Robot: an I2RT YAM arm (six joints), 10 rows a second.
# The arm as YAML. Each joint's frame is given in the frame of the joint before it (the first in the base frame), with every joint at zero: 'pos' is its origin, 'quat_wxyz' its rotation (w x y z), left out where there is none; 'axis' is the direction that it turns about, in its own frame. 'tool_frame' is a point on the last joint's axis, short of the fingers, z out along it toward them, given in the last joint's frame.
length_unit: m
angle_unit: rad
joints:
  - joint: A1
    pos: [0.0, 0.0, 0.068]
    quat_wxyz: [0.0, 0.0, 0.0, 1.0]
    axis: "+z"
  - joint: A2
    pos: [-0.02, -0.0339, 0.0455]
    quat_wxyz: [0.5, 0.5, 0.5, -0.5]
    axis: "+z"
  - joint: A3
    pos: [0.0, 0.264, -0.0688]
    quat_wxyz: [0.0, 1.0, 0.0, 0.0]
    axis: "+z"
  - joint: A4
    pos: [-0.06, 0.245, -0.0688]
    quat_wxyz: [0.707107, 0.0, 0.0, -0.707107]
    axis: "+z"
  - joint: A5
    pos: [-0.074, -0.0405, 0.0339]
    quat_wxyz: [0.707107, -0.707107, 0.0, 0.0]
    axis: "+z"
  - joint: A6
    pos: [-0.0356, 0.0, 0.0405]
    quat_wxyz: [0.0, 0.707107, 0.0, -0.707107]
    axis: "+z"
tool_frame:
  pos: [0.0, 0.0, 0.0]
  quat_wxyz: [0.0, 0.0, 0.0, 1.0]
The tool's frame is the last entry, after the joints.
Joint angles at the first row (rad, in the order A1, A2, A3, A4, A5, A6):
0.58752 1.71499 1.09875 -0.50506 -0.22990 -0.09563
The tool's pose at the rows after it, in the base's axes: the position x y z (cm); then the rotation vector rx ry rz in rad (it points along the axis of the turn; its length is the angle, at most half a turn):
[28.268, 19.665, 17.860, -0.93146, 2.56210, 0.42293]
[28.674, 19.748, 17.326, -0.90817, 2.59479, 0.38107]
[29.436, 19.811, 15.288, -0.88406, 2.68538, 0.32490]
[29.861, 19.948, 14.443, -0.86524, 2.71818, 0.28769]
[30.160, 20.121, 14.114, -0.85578, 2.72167, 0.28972]
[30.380, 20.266, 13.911, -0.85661, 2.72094, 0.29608]
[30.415, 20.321, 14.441, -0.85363, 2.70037, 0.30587]
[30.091, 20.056, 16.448, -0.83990, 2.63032, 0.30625]
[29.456, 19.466, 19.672, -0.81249, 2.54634, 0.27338]
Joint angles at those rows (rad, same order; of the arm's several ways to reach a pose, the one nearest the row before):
0.58750 1.73831 1.10253 -0.48363 -0.19770 -0.06436
0.58599 1.76634 1.11887 -0.49601 -0.16814 -0.05079
0.57835 1.84541 1.14516 -0.52328 -0.14036 -0.03306
0.57733 1.88265 1.16229 -0.53071 -0.11742 -0.02006
0.57678 1.90023 1.17165 -0.52240 -0.11796 -0.01347
0.57639 1.91255 1.17942 -0.51681 -0.12242 -0.01378
0.57689 1.89911 1.18111 -0.51095 -0.12487 -0.01388
0.57698 1.83146 1.16708 -0.49561 -0.11110 -0.01801
0.57695 1.73171 1.16501 -0.51088 -0.06959 -0.02326

